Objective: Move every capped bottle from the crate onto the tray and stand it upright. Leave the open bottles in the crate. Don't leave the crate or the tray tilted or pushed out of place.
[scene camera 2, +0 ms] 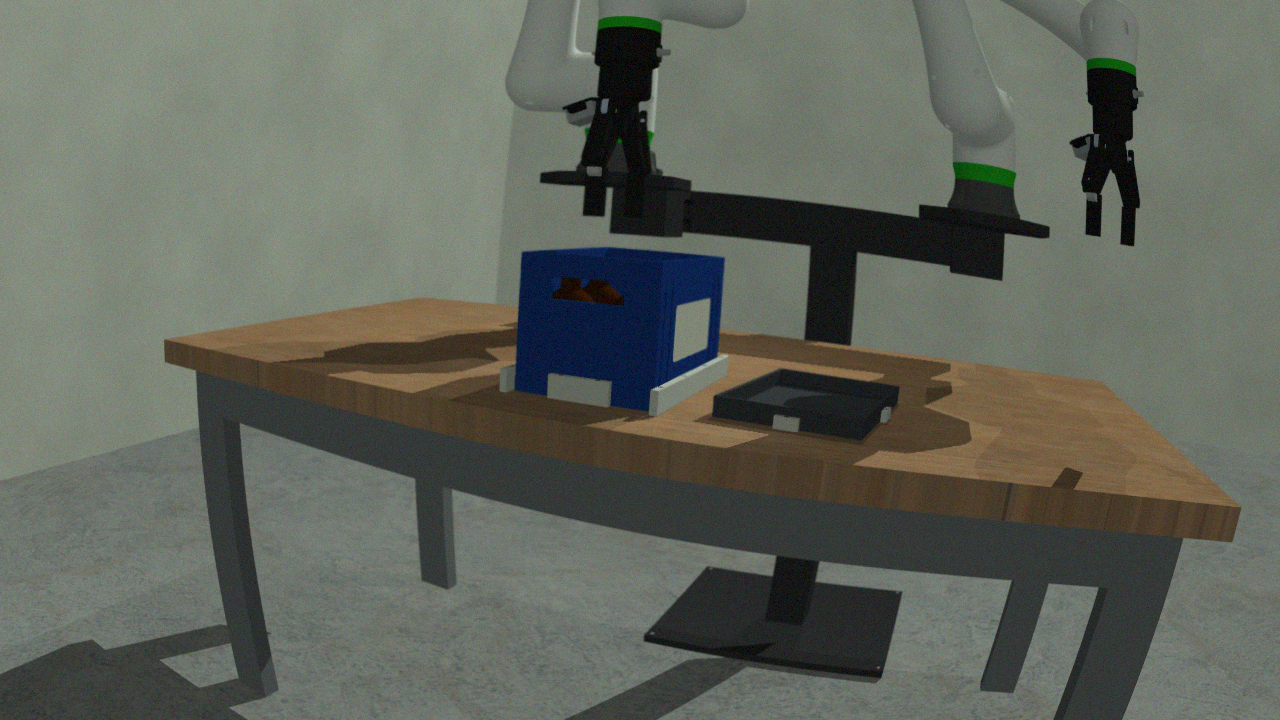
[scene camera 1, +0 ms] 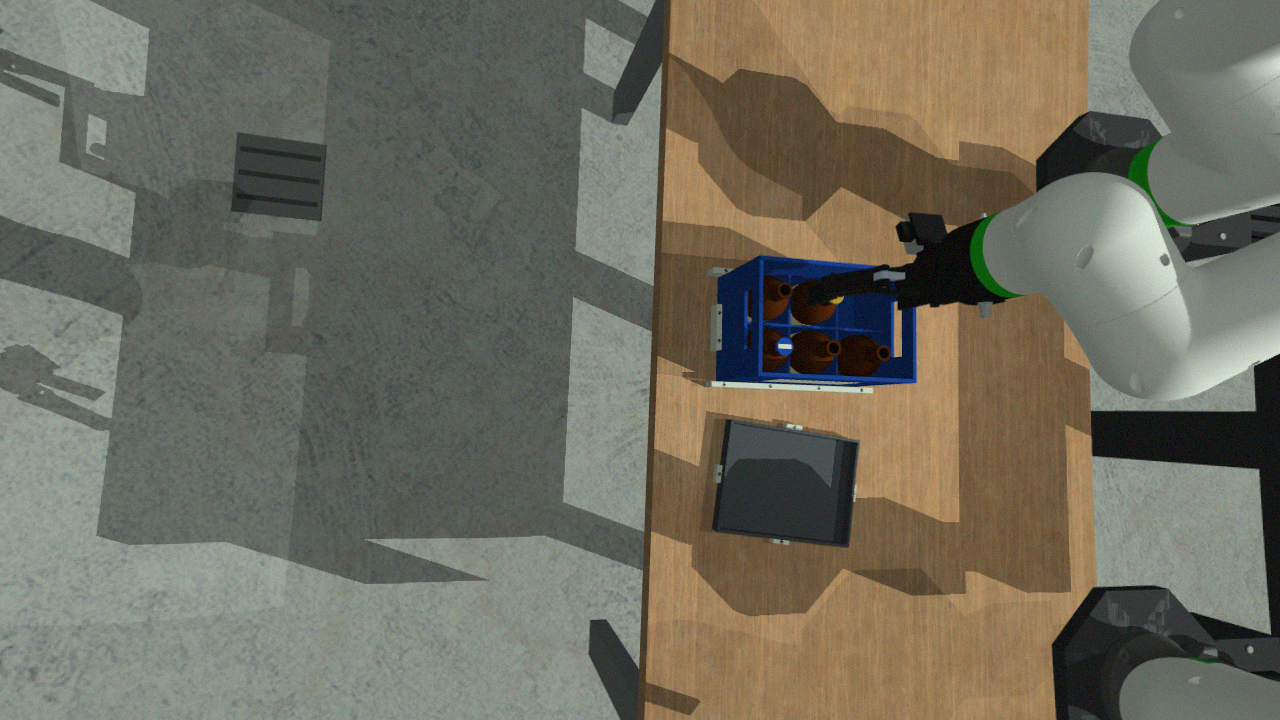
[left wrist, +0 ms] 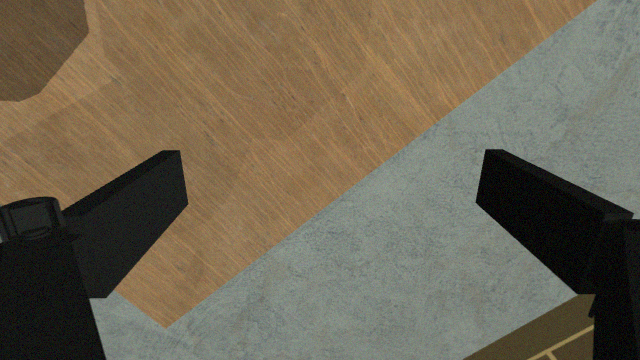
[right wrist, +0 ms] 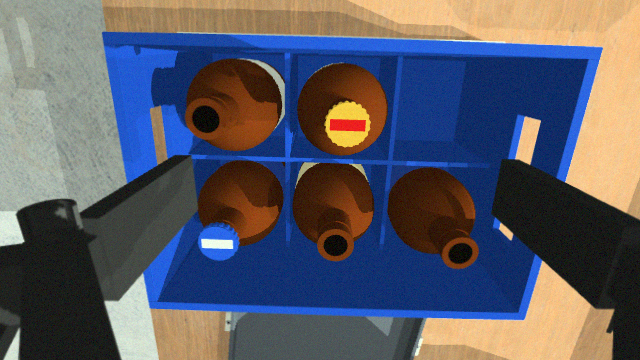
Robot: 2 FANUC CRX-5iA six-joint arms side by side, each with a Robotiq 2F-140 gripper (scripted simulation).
Path:
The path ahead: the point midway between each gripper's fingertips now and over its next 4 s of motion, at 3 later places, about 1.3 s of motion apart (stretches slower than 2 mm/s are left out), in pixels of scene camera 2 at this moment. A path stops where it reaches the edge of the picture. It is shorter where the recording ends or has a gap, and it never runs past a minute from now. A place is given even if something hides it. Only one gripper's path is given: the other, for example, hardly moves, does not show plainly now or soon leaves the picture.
My right gripper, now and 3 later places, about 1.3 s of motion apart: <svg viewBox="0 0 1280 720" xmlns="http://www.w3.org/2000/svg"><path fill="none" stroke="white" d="M614 216L674 220L659 236L603 238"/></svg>

